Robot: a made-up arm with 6 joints. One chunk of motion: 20 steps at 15 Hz.
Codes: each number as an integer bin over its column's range. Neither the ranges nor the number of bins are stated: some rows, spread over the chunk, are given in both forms.
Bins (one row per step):
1: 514 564 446 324 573 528
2: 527 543 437 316 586 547
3: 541 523 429 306 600 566
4: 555 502 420 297 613 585
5: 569 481 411 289 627 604
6: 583 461 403 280 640 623
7: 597 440 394 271 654 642
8: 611 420 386 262 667 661
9: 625 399 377 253 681 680
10: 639 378 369 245 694 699
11: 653 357 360 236 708 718
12: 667 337 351 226 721 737
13: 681 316 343 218 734 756
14: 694 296 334 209 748 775
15: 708 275 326 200 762 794
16: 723 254 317 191 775 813
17: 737 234 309 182 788 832
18: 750 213 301 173 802 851
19: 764 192 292 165 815 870
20: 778 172 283 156 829 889
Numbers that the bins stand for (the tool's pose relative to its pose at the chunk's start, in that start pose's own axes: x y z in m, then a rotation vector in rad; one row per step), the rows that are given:
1: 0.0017 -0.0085 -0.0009 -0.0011 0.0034 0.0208
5: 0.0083 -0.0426 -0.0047 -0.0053 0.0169 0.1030
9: 0.0151 -0.0762 -0.0085 -0.0096 0.0304 0.1851
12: 0.0201 -0.1017 -0.0114 -0.0129 0.0404 0.2468
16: 0.0268 -0.1358 -0.0151 -0.0171 0.0539 0.3289
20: 0.0335 -0.1694 -0.0188 -0.0213 0.0675 0.4111
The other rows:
2: 0.0033 -0.0171 -0.0019 -0.0020 0.0066 0.0414
3: 0.0050 -0.0254 -0.0028 -0.0032 0.0102 0.0619
4: 0.0067 -0.0340 -0.0038 -0.0043 0.0134 0.0824
6: 0.0100 -0.0508 -0.0056 -0.0064 0.0202 0.1235
7: 0.0117 -0.0594 -0.0066 -0.0074 0.0237 0.1441
8: 0.0134 -0.0676 -0.0075 -0.0085 0.0269 0.1646
10: 0.0168 -0.0849 -0.0094 -0.0106 0.0337 0.2057
11: 0.0184 -0.0935 -0.0104 -0.0117 0.0372 0.2262
13: 0.0218 -0.1103 -0.0122 -0.0138 0.0437 0.2673
14: 0.0234 -0.1185 -0.0132 -0.0149 0.0472 0.2878
15: 0.0250 -0.1271 -0.0141 -0.0160 0.0507 0.3084
17: 0.0285 -0.1440 -0.0160 -0.0181 0.0572 0.3495
18: 0.0301 -0.1526 -0.0169 -0.0192 0.0607 0.3700
19: 0.0318 -0.1612 -0.0178 -0.0202 0.0640 0.3905

